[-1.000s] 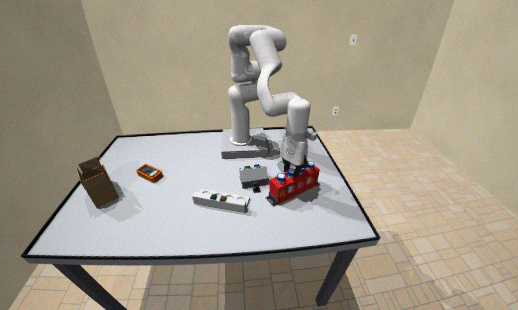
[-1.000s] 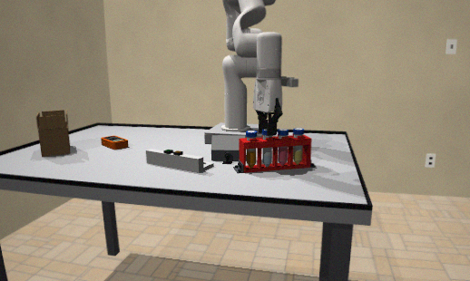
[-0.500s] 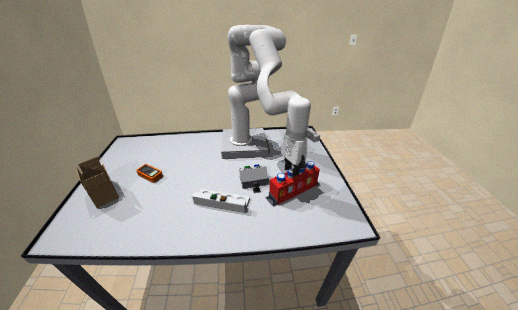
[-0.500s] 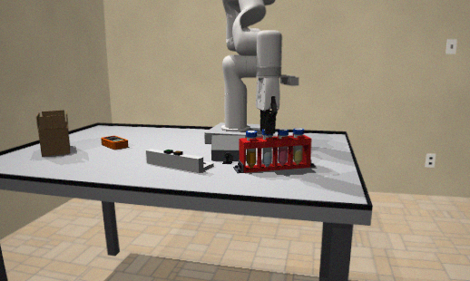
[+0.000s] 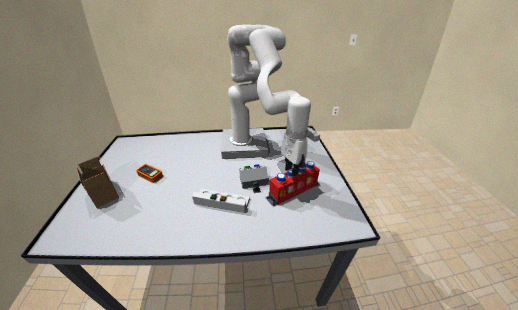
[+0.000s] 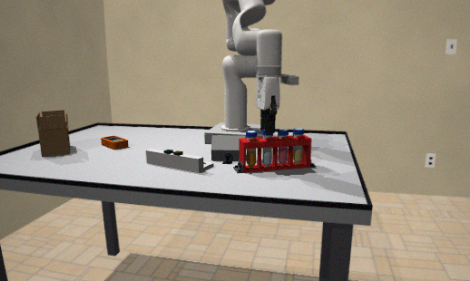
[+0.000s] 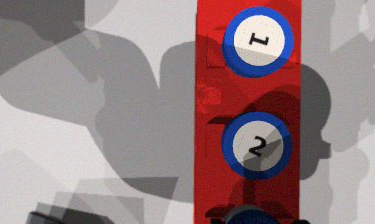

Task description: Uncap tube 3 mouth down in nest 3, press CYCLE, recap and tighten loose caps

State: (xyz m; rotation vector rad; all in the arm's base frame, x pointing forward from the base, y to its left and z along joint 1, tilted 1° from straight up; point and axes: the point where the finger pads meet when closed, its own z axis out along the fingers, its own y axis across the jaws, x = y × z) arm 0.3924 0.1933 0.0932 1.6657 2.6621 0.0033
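The blue key lies 130 mm to the right of my hand, 120 mm behind it and 70 mm below it. Round my hand: green key (170 mm to the right, 120 mm behind, 70 mm below); grey key housing (150 mm to the right, 100 mm behind, 80 mm below); orange device (660 mm to the right, 170 mm behind, 120 mm below).
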